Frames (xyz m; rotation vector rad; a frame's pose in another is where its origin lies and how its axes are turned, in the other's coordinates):
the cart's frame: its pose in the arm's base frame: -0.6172 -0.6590 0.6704 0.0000 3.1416 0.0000
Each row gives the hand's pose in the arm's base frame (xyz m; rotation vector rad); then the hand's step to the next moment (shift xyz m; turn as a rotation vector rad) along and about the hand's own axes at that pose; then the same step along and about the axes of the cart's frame.
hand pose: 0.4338 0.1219 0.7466 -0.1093 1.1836 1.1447
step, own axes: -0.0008 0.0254 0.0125 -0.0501 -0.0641 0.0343
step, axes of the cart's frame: 0.0105 0.0191 -0.0181 -0.0742 -0.0419 -0.0232
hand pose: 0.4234 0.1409 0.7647 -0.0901 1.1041 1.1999
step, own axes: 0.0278 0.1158 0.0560 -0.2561 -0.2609 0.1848
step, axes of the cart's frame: 0.0558 0.1009 -0.0634 -0.3335 -0.1804 -0.1550
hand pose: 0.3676 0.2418 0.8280 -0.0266 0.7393 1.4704
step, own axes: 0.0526 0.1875 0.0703 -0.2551 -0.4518 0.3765
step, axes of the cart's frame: 0.1420 0.1045 -0.1085 -0.5879 -0.1208 -0.2253
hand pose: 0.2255 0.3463 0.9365 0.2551 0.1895 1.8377
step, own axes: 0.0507 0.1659 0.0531 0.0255 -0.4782 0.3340
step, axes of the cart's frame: 0.1526 0.0027 -0.0981 -0.5262 0.1562 -0.1991
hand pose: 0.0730 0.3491 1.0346 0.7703 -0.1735 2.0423
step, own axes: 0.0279 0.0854 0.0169 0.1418 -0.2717 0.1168
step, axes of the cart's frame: 0.0717 -0.0355 -0.0442 -0.2169 0.2093 -0.1293
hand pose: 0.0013 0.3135 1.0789 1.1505 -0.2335 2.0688
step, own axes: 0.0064 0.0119 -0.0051 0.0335 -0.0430 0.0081
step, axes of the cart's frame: 0.0135 -0.0026 -0.0043 -0.0240 0.0439 -0.0232
